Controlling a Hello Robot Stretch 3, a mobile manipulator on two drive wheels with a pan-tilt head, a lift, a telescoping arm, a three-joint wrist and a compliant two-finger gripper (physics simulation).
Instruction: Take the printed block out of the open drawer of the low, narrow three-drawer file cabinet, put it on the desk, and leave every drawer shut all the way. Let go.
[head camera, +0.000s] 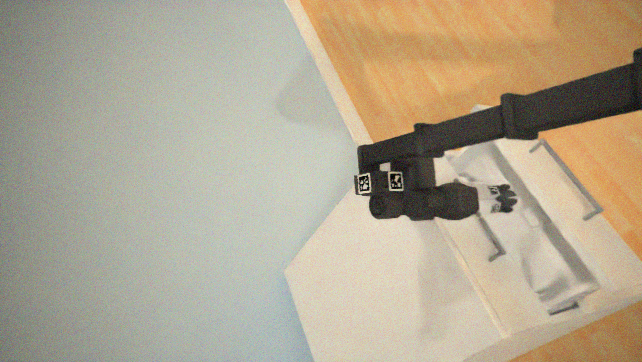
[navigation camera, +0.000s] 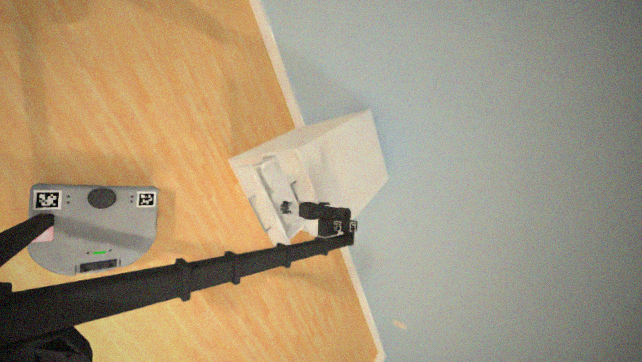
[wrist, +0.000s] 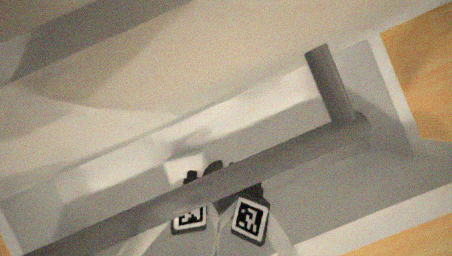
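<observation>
The off-white file cabinet (head camera: 360, 270) (navigation camera: 345, 155) stands against the wall. One lower drawer (head camera: 615, 250) (wrist: 380, 220) is pulled out, below a shut drawer with a grey bar handle (head camera: 487, 232) (wrist: 285, 156). A small white block (head camera: 532, 218) (wrist: 185, 167) lies in the open drawer, near its middle; its print cannot be made out. My gripper (head camera: 511, 198) (navigation camera: 286, 207) points down at the open drawer, beside the block and apart from it in the head view. Its fingers are together with nothing seen between them. In the wrist view the bar handle partly hides the fingertips. The desk does not show.
The open drawer's own handle (head camera: 572, 177) sticks out in front. My arm (head camera: 465, 130) (navigation camera: 220, 270) reaches beside the cabinet, close to the pale blue wall (head camera: 150, 175) (navigation camera: 500, 175). My grey base (navigation camera: 100, 220) stands on the wooden floor (navigation camera: 150, 100).
</observation>
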